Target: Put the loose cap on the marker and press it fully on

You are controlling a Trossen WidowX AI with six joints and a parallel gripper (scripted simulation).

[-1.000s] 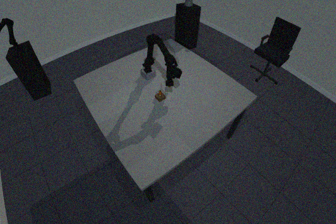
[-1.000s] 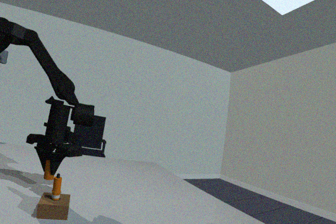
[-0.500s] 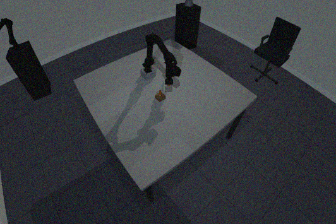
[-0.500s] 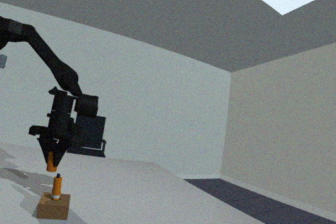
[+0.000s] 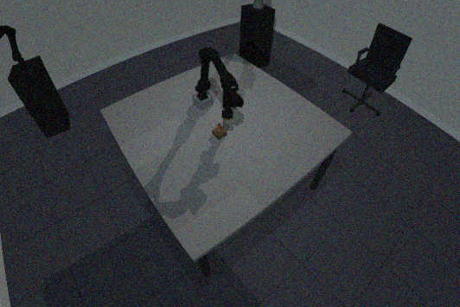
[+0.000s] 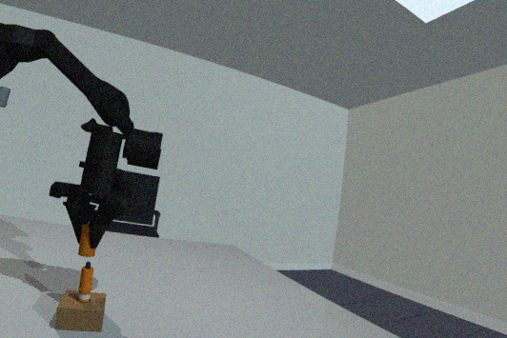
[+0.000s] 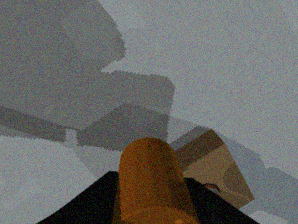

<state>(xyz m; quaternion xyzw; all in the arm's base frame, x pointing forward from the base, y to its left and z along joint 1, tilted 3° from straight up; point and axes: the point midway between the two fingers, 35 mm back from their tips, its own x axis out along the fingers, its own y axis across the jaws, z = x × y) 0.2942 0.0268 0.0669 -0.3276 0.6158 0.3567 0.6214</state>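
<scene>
My gripper tip is 2 cm short of the holder block, 7 cm to the left of it and 8 cm above it. From my gripper tip the other things lie so: orange cap: 1 cm above.
</scene>
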